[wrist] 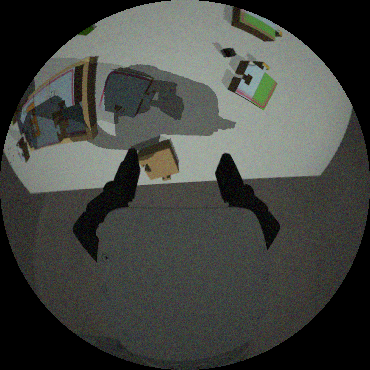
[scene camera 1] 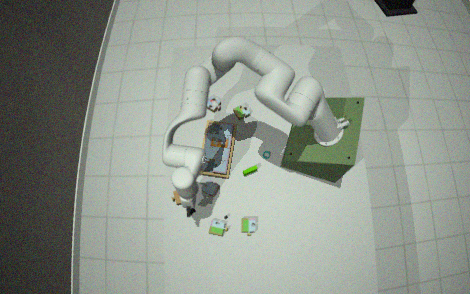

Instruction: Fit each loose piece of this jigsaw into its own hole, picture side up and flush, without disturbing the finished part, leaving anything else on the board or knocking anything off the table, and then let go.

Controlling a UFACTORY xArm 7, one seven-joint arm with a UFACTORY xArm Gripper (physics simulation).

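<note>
My gripper (scene camera 1: 191, 212) (wrist: 179, 159) is open and empty. It hangs above the table's left edge. A loose piece (scene camera 1: 176, 198) (wrist: 159, 162) lies below, plain wood-coloured face up; in the wrist view it shows near the left fingertip. A shaded piece (scene camera 1: 210, 188) (wrist: 127, 92) lies between it and the framed board (scene camera 1: 217, 175) (wrist: 92, 100). Two green-and-pale pieces, one (scene camera 1: 218, 227) (wrist: 255, 85) nearer and one (scene camera 1: 249, 225) (wrist: 255, 24) farther, lie picture side up. Two more pieces, one green (scene camera 1: 242, 110) and one pale (scene camera 1: 214, 104), lie beyond the board. Shadow and the arm hide part of the board.
A bright green block (scene camera 1: 250, 170) (wrist: 86, 30) and a teal ring (scene camera 1: 266, 155) lie between the board and the green robot base (scene camera 1: 320, 152). A small dark object (scene camera 1: 226, 216) (wrist: 228, 52) lies beside the nearer green-and-pale piece. The table edge runs close to the wood-coloured piece.
</note>
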